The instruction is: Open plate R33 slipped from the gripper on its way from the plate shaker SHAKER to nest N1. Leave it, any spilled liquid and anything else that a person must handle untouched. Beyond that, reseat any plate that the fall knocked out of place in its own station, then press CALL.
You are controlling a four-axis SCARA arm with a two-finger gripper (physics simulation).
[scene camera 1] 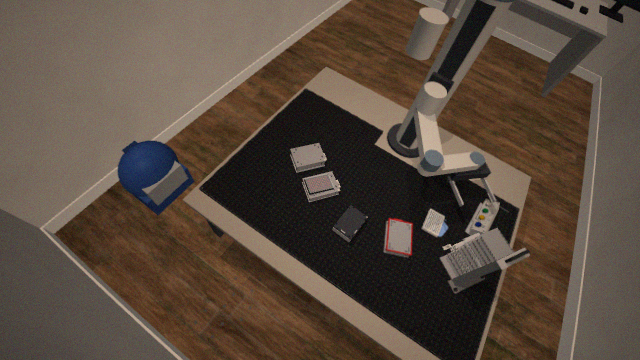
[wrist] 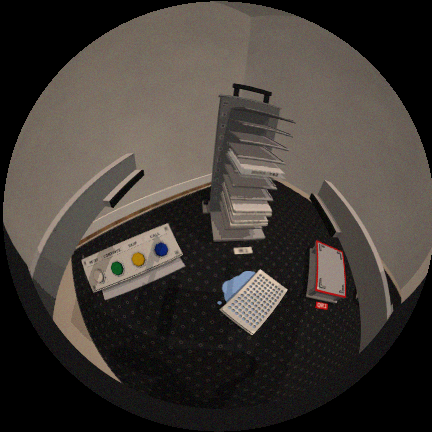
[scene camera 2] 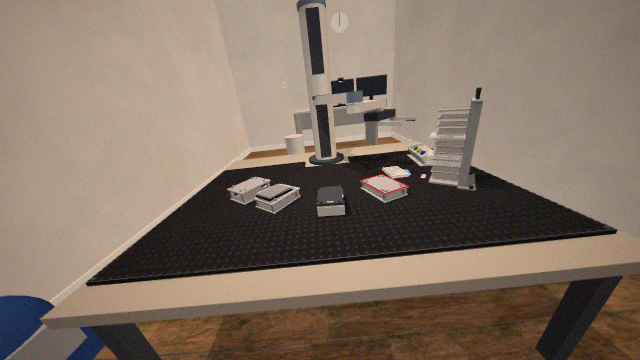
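Where they show: gripper, between the fingertips: (scene camera 1: 478, 203) (wrist: 230, 168) (scene camera 2: 409, 121); arm's base, origin of its link: (scene camera 1: 406, 141) (scene camera 2: 326, 159).
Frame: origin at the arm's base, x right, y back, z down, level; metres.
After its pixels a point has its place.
My gripper (scene camera 1: 477, 202) {z -0.261, x -0.416, y -0.368 m} (scene camera 2: 409, 121) {z -0.261, x -0.416, y -0.368 m} (wrist: 230, 168) {z -0.261, x -0.416, y -0.368 m} is open and empty, held above the mat beside the button box. Open plate R33 (scene camera 1: 434, 222) {z -0.026, x -0.337, y -0.419 m} (scene camera 2: 395, 172) {z -0.024, x -0.331, y -0.437 m} (wrist: 255, 301) {z -0.026, x -0.335, y -0.412 m} lies on the mat, with blue liquid (scene camera 1: 443, 230) {z -0.014, x -0.396, y -0.423 m} (scene camera 2: 408, 173) (wrist: 231, 289) {z -0.014, x -0.389, y -0.401 m} beside and partly under it. The rack (scene camera 2: 470, 145) {z -0.188, x -0.531, y -0.643 m} (wrist: 219, 155) {z -0.194, x -0.592, y -0.528 m} holds several plates; one plate (wrist: 256, 167) {z -0.216, x -0.470, y -0.498 m} at mid height sticks out past the shelves near it. The blue CALL button (scene camera 1: 478, 224) {z -0.083, x -0.518, y -0.331 m} (wrist: 161, 249) {z -0.081, x -0.515, y -0.328 m} is on the button box (wrist: 172, 240) {z -0.078, x -0.524, y -0.357 m}. A dark-topped device (scene camera 1: 350, 223) {z -0.067, x 0.011, y -0.696 m} (scene camera 2: 331, 197) {z -0.068, x 0.012, y -0.714 m} may be SHAKER; its label cannot be read.
A red-edged station (scene camera 1: 399, 237) {z -0.053, x -0.216, y -0.612 m} (scene camera 2: 384, 185) {z -0.053, x -0.213, y -0.630 m} (wrist: 330, 270) {z -0.053, x -0.217, y -0.593 m} stands near R33. Farther off are a grey station (scene camera 1: 308, 156) {z -0.069, x 0.384, y -0.505 m} (scene camera 2: 250, 186) {z -0.069, x 0.376, y -0.524 m} and a station bearing a plate (scene camera 1: 320, 184) {z -0.076, x 0.238, y -0.611 m} (scene camera 2: 276, 192) {z -0.077, x 0.231, y -0.639 m}. A blue bin (scene camera 1: 147, 170) stands on the floor.
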